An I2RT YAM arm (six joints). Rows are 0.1 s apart.
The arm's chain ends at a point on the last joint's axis. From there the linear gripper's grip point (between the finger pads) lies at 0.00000 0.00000 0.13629 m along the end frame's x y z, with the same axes.
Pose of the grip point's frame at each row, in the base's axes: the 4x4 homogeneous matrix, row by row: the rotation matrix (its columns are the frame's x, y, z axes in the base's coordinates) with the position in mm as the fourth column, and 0 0 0 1 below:
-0.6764 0.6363 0.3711 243.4; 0.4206 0.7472 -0.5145 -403.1; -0.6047 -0.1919 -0.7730 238.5; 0 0 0 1
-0.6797 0.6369 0.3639 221.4; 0.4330 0.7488 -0.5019 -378.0; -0.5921 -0.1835 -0.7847 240.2; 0 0 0 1
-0.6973 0.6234 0.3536 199.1; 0.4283 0.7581 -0.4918 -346.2; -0.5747 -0.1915 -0.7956 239.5; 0 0 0 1
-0.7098 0.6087 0.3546 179.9; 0.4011 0.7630 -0.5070 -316.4; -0.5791 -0.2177 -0.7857 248.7; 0 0 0 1
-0.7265 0.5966 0.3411 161.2; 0.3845 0.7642 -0.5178 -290.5; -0.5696 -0.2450 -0.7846 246.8; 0 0 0 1
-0.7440 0.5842 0.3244 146.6; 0.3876 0.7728 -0.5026 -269.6; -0.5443 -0.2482 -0.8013 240.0; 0 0 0 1
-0.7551 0.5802 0.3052 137.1; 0.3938 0.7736 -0.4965 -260.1; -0.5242 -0.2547 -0.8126 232.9; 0 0 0 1
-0.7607 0.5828 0.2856 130.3; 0.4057 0.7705 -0.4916 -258.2; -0.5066 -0.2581 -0.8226 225.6; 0 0 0 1
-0.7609 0.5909 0.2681 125.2; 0.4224 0.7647 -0.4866 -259.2; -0.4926 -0.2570 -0.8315 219.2; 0 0 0 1
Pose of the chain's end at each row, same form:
-0.6764 0.6363 0.3711 192.8; 0.4206 0.7472 -0.5145 -333.0; -0.6047 -0.1919 -0.7730 343.9; 0 0 0 1
-0.6797 0.6369 0.3639 171.8; 0.4330 0.7488 -0.5019 -309.6; -0.5921 -0.1835 -0.7847 347.1; 0 0 0 1
-0.6973 0.6234 0.3536 150.9; 0.4283 0.7581 -0.4918 -279.2; -0.5747 -0.1915 -0.7956 347.9; 0 0 0 1
-0.7098 0.6087 0.3546 131.6; 0.4011 0.7630 -0.5070 -247.3; -0.5791 -0.2177 -0.7857 355.8; 0 0 0 1
-0.7265 0.5966 0.3411 114.7; 0.3845 0.7642 -0.5178 -219.9; -0.5696 -0.2450 -0.7846 353.7; 0 0 0 1
-0.7440 0.5842 0.3244 102.4; 0.3876 0.7728 -0.5026 -201.1; -0.5443 -0.2482 -0.8013 349.2; 0 0 0 1
-0.7551 0.5802 0.3052 95.5; 0.3938 0.7736 -0.4965 -192.4; -0.5242 -0.2547 -0.8126 343.6; 0 0 0 1
-0.7607 0.5828 0.2856 91.4; 0.4057 0.7705 -0.4916 -191.2; -0.5066 -0.2581 -0.8226 337.7; 0 0 0 1
-0.7609 0.5909 0.2681 88.7; 0.4224 0.7647 -0.4866 -192.9; -0.4926 -0.2570 -0.8315 332.5; 0 0 0 1

